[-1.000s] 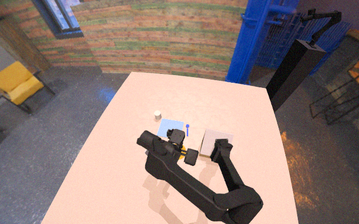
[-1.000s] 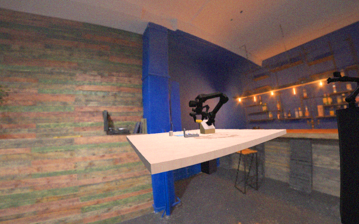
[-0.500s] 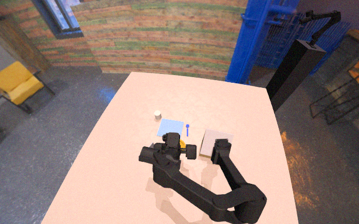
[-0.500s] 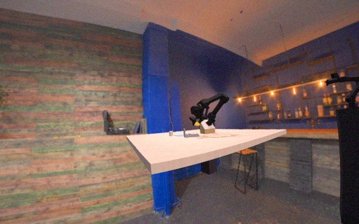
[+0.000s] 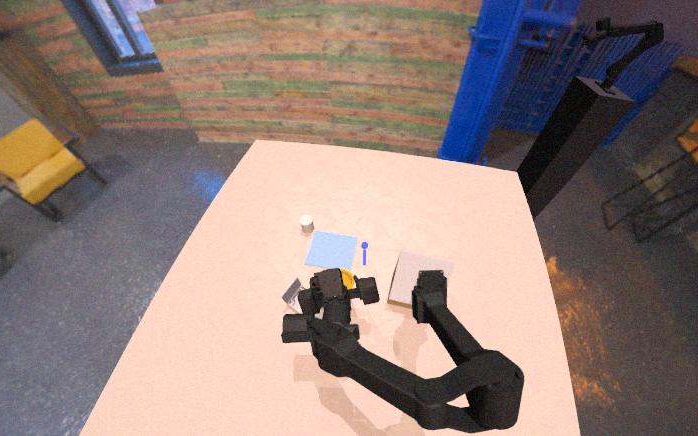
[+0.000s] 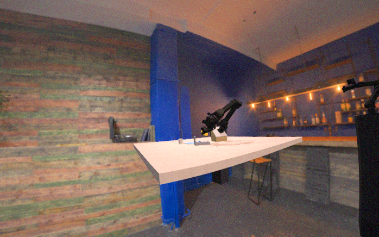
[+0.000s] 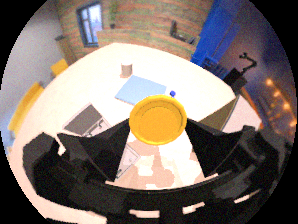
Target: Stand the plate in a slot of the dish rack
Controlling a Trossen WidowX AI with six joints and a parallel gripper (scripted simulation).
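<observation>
Right now the grey dish rack is 8 cm ahead of my gripper tip, 6 cm to the left of it and 7 cm below it. Round my gripper tip: light blue mat: 5 cm ahead, 13 cm to the right, 9 cm below; then yellow plate: 1 cm to the left, 1 cm above; then blue utensil: 6 cm behind, 14 cm to the right, 9 cm below.
</observation>
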